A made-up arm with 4 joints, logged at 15 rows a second.
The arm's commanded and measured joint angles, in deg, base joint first. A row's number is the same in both.
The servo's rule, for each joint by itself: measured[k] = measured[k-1] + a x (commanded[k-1-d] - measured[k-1]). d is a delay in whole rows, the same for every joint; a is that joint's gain. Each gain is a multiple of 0.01, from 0.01 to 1. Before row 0 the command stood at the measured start. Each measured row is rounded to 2 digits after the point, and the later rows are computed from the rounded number. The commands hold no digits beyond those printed.
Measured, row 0: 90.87 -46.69 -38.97 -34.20
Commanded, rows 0 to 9: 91.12 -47.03 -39.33 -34.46; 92.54 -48.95 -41.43 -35.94; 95.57 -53.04 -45.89 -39.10; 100.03 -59.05 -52.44 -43.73; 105.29 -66.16 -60.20 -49.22; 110.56 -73.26 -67.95 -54.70; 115.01 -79.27 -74.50 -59.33; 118.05 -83.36 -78.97 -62.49; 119.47 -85.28 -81.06 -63.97; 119.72 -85.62 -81.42 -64.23
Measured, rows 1 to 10: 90.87 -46.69 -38.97 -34.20; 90.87 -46.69 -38.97 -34.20; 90.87 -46.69 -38.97 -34.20; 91.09 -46.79 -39.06 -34.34; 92.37 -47.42 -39.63 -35.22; 95.19 -49.05 -41.13 -37.35; 99.45 -51.95 -43.84 -40.86; 104.59 -56.07 -47.77 -45.46; 109.84 -61.06 -52.61 -50.54; 114.39 -66.34 -57.86 -55.37
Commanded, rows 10 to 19: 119.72 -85.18 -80.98 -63.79; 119.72 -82.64 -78.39 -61.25; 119.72 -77.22 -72.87 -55.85; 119.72 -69.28 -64.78 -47.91; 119.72 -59.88 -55.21 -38.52; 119.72 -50.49 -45.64 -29.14; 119.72 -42.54 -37.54 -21.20; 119.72 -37.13 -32.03 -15.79; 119.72 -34.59 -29.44 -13.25; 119.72 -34.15 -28.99 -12.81
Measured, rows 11 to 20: 117.61 -71.28 -62.93 -59.29; 119.25 -75.34 -67.28 -61.86; 119.66 -78.32 -70.67 -63.16; 119.71 -80.31 -73.14 -63.51; 119.72 -80.99 -74.40 -62.27; 119.72 -79.90 -74.03 -58.74; 119.72 -76.82 -71.81 -52.78; 119.72 -71.91 -67.83 -44.94; 119.72 -65.70 -62.50 -36.25; 119.72 -58.98 -56.51 -27.97
